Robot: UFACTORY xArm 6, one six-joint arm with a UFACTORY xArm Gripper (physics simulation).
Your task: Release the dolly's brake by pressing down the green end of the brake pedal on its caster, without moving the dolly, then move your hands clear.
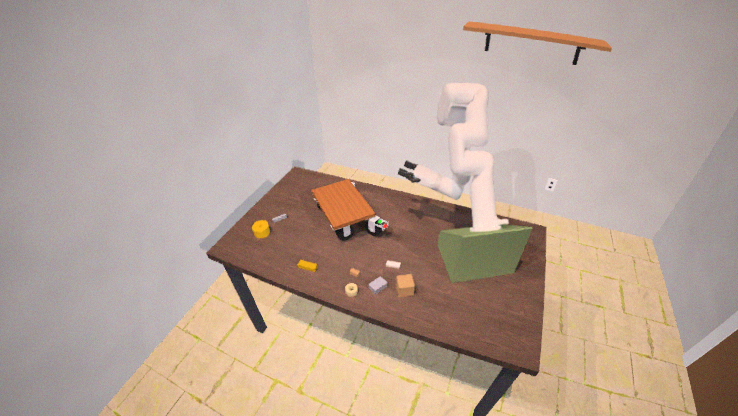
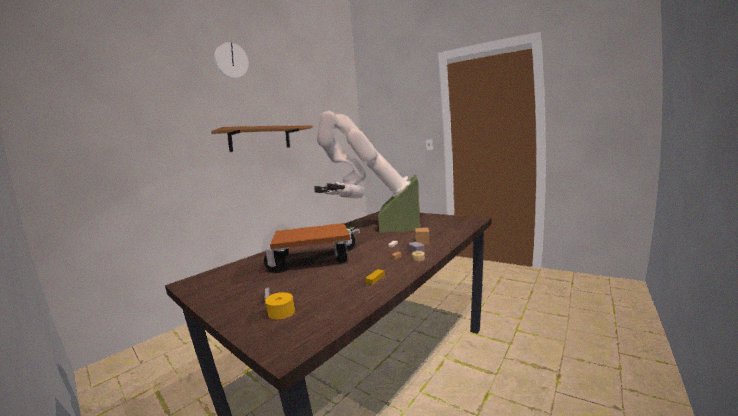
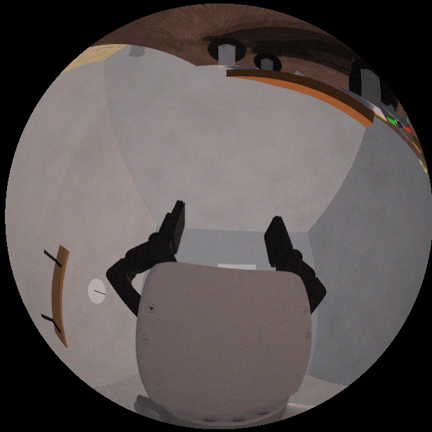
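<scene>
The dolly [image 1: 343, 203] [image 2: 310, 235] [image 3: 305, 89] has an orange-brown board on black caster wheels and stands on the dark table. Its brake pedal sits on the caster at the corner nearest the robot's base. The pedal's green end [image 1: 379, 221] [image 2: 350, 228] [image 3: 391, 120] is nearer the board, and its red end [image 1: 385, 225] [image 3: 407, 129] is farther out. The pedal's tilt is too small to read. My gripper [image 1: 404, 167] [image 2: 316, 189] [image 3: 228, 219] is open and empty. It hangs above the table's back side, pointing sideways, well apart from the dolly and the pedal.
The green base block [image 1: 485, 254] [image 2: 400, 214] stands right of the dolly. Toward the table's front edge lie an orange cube [image 1: 405, 285], a grey block [image 1: 377, 284], a cream ring [image 1: 351, 294] and a yellow bar [image 1: 307, 265]. A yellow cylinder [image 1: 260, 228] [image 2: 280, 306] stands at the left end.
</scene>
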